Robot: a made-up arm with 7 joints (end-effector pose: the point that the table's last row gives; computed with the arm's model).
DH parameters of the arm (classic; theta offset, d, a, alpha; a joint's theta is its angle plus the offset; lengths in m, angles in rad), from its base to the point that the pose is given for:
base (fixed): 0 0.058 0 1.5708
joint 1: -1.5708 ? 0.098 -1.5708
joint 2: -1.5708 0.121 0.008 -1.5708
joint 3: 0 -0.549 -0.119 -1.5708
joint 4: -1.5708 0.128 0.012 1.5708
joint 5: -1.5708 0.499 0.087 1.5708
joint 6: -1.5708 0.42 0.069 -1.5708
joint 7: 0 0.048 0.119 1.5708
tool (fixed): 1.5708 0.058 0 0
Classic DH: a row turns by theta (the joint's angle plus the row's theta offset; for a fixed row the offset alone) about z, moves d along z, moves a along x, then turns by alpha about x.
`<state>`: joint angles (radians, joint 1 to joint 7).
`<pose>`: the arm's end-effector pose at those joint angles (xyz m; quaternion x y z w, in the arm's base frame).
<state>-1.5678 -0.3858 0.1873 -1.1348 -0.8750 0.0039 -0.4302</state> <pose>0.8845 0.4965 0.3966 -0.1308 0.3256 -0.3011 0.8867</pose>
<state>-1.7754 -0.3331 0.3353 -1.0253 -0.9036 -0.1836 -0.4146</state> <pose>0.9029 0.5885 0.2161 -0.2497 0.3741 -0.3658 0.8148</pose>
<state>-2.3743 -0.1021 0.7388 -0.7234 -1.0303 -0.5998 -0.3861</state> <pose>0.6981 0.7458 -0.4307 -0.6002 0.3945 -0.3921 0.5748</pose>
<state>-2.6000 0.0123 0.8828 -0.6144 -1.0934 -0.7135 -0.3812</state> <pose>0.4797 0.7406 -0.6551 -0.7175 0.3708 -0.3323 0.4872</pose>
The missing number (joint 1, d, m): -0.146
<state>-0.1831 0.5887 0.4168 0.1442 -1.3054 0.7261 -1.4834</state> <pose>0.0093 0.4452 1.0590 -0.7017 -0.3354 -0.2645 0.5703</pose>
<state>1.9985 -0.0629 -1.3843 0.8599 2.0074 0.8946 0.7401</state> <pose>0.1006 0.2515 0.1804 -0.1146 -0.1219 -0.1716 0.9709</pose>
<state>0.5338 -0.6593 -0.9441 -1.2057 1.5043 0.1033 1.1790</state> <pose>-0.2049 0.9467 0.2971 0.2607 0.8141 -0.0914 0.5109</pose>
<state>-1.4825 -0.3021 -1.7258 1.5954 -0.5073 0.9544 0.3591</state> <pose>0.0283 -0.0066 0.5292 0.1141 -0.1303 0.9783 0.1141</pose>
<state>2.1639 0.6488 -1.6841 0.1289 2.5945 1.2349 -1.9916</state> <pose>0.3571 0.1422 -0.2934 0.9666 -0.0534 -0.2448 0.0528</pose>
